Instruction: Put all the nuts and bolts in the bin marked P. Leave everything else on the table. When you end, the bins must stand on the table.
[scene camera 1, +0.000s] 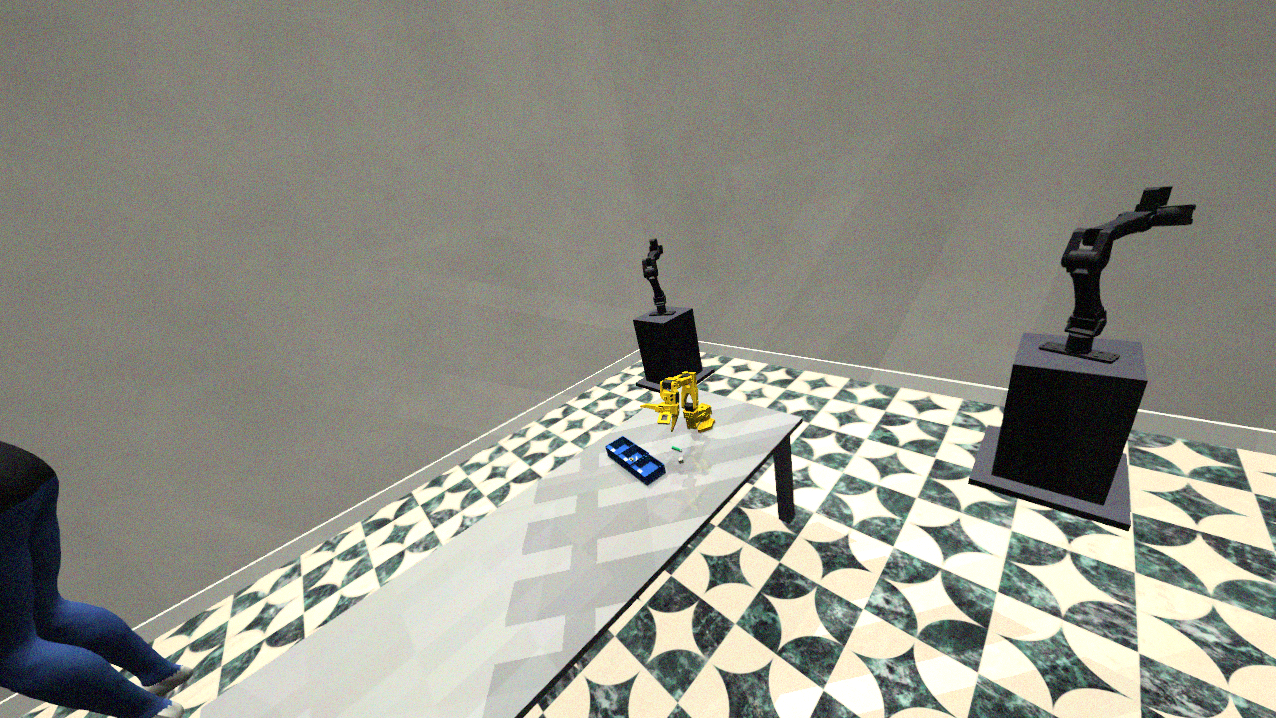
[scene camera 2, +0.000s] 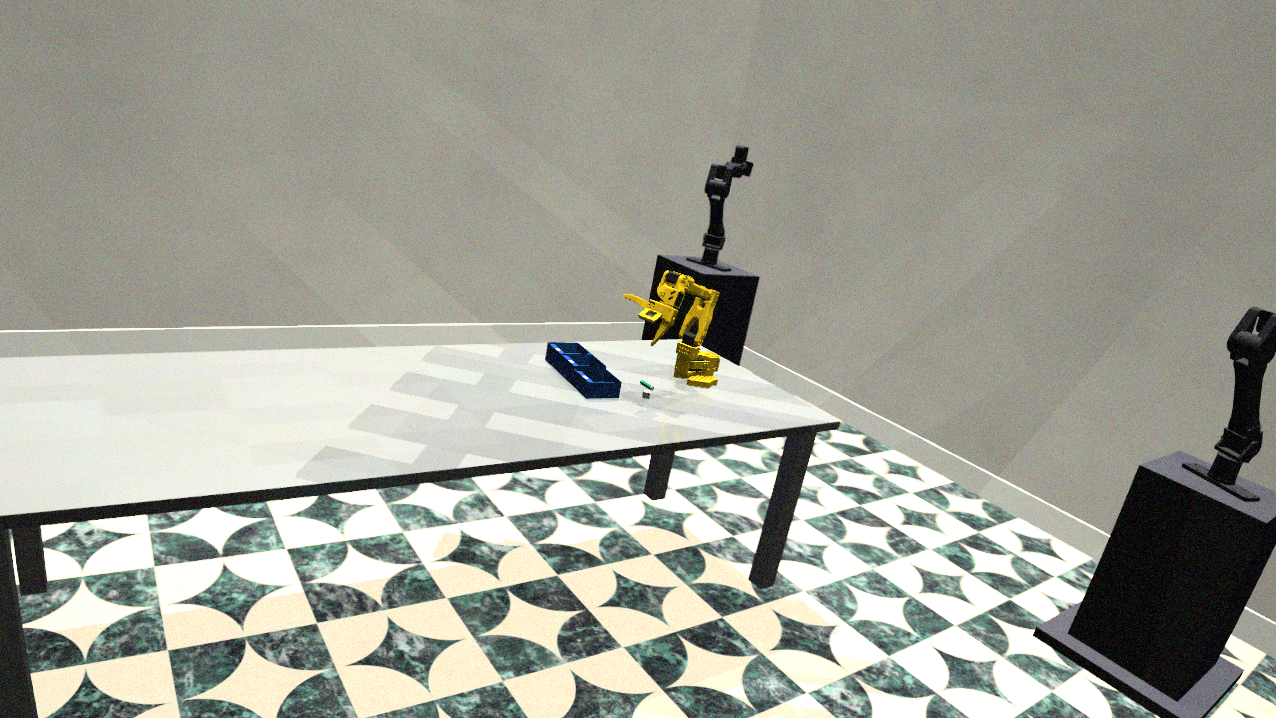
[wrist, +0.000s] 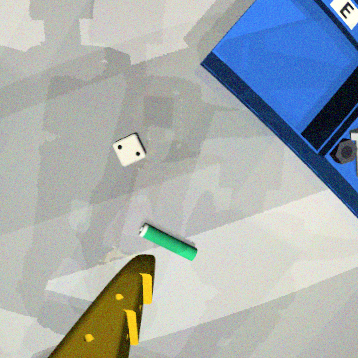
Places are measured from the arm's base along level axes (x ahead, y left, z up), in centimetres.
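Where they show: end effector, tool point: (scene camera 1: 671, 430) (scene camera 2: 651, 343) (wrist: 153, 272); arm's base, origin of the base link: (scene camera 1: 697, 427) (scene camera 2: 688, 380).
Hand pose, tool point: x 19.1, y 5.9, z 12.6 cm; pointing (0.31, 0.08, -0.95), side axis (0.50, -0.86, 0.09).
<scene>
Things, the pixels of their top centre, and the offset from my tool point. "spot": a spot on its surface instead. Level surfaces: height alone.
- blue bin unit, middle of its top: (scene camera 2: 583, 359) (scene camera 1: 632, 453) dx +10.2, dy -11.6, dz -7.9 cm
- dark hex nut, middle of its top: (wrist: 346, 151) dx +8.5, dy -10.3, dz -11.0 cm
- white bolt, surface spot: (wrist: 356, 135) spot: dx +9.7, dy -10.1, dz -10.8 cm
- white die, middle of its top: (wrist: 128, 150) (scene camera 2: 646, 391) (scene camera 1: 680, 458) dx +0.4, dy +2.2, dz -10.9 cm
- green cylinder with a white end, middle of its top: (wrist: 167, 244) (scene camera 2: 647, 383) (scene camera 1: 676, 447) dx -4.0, dy -3.5, dz -11.5 cm
- table, its level: dz -12.6 cm
A blue bin unit (scene camera 1: 654, 476) (scene camera 2: 603, 390) (wrist: 280, 127) with several compartments stands upright on the table. In the wrist view a dark hex nut (wrist: 345, 151) and a sliver of a white bolt (wrist: 356, 135) lie inside the compartment next to the one labelled E; that compartment's label and the rest of its inside are out of view. The P label does not show in the wrist view. My gripper (scene camera 1: 658, 419) (scene camera 2: 639, 319) is fully open and empty, raised above the table on the arm's side of the bins. Its notched fixed jaw (wrist: 112, 312) shows in the wrist view.
A white die (scene camera 1: 680, 459) (scene camera 2: 646, 394) (wrist: 129, 149) and a green cylinder with a white end (scene camera 1: 676, 449) (scene camera 2: 646, 384) (wrist: 169, 242) lie on the table (scene camera 1: 401, 607) (scene camera 2: 223, 419) between the bins and the arm's base (scene camera 1: 700, 417) (scene camera 2: 696, 364). Two black arms on pedestals stand beyond the table.
</scene>
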